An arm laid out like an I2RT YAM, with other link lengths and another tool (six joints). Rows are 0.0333 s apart.
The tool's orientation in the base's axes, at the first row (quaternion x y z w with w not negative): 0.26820, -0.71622, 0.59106, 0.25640
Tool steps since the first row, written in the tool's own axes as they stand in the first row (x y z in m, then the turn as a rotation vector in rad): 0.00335, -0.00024, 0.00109, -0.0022, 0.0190, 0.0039; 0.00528, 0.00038, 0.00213, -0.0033, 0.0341, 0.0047; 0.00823, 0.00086, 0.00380, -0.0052, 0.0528, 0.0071; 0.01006, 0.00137, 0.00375, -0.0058, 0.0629, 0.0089; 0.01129, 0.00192, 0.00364, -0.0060, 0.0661, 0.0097
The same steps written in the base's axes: -0.00232, -0.00138, 0.00228, -0.0117, -0.0007, -0.0156; -0.00419, -0.00246, 0.00298, -0.0213, 0.0010, -0.0272; -0.00675, -0.00427, 0.00438, -0.0329, 0.0017, -0.0422; -0.00842, -0.00429, 0.00528, -0.0395, 0.0016, -0.0501; -0.00968, -0.00420, 0.00575, -0.0416, 0.0013, -0.0526
